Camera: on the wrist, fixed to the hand. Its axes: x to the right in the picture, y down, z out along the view.
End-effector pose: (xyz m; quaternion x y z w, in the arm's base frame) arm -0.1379 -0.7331 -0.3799 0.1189 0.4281 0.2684 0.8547
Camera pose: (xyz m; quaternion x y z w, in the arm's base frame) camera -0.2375 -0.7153 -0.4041 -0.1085 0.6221 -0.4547 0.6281
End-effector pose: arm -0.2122 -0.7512 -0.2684 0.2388 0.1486 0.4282 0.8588
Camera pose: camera -0.2949 -0.7223 -0.3245 0.1238 0.5486 -0.2679 0.7823
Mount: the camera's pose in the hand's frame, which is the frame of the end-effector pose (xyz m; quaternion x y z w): -0.0226 0.0398 -0.0934 0.1942 0.2379 -0.6776 0.6682
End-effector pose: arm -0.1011 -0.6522 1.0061 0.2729 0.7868 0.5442 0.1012
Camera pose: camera -0.1122 -0.7289 1.0754 -0.4606 0.8405 0.2072 0.1962
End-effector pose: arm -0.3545 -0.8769 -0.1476 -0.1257 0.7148 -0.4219 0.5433
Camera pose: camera -0.4173 -0.7945 -0.1569 0.3625 -0.4398 0.8188 0.0685
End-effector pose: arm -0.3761 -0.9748 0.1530 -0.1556 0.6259 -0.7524 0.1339
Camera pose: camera -0.3927 -0.8890 0.0967 0.3231 -0.1985 0.7521 0.5391
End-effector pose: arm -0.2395 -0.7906 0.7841 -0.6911 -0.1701 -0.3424 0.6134
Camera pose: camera -0.2541 -0.8840 0.7408 -0.1460 -0.5025 -0.7758 0.3525
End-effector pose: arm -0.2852 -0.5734 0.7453 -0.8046 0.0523 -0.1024 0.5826
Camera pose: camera -0.3269 -0.6679 0.7333 -0.4356 -0.3915 -0.6648 0.4637
